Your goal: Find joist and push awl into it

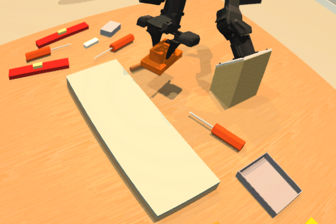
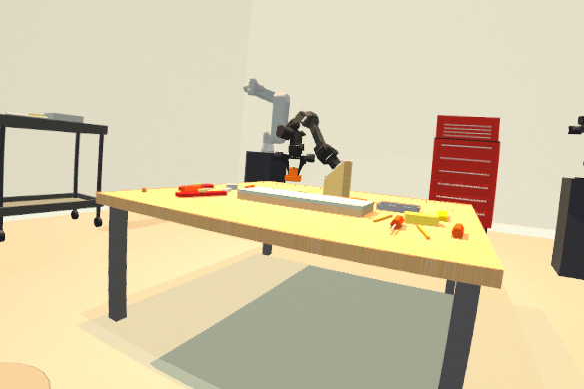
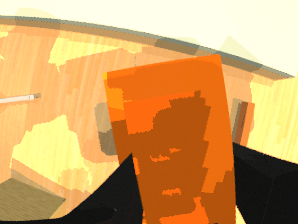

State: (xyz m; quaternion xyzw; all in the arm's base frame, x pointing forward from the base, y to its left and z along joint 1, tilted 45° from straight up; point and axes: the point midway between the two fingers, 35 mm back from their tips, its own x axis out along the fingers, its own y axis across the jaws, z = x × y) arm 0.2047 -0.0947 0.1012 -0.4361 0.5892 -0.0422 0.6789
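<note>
Now: the indicator window 30 mm behind my gripper tip, 20 mm to the right of it and 30 mm above it. Also, from my gripper tip: white block: 130 mm ahead, 280 mm to the right, 100 mm below; awl: 20 mm behind, 90 mm to the right, 100 mm below; orange stud finder: 20 mm behind, 10 mm to the right, 20 mm above.
</note>
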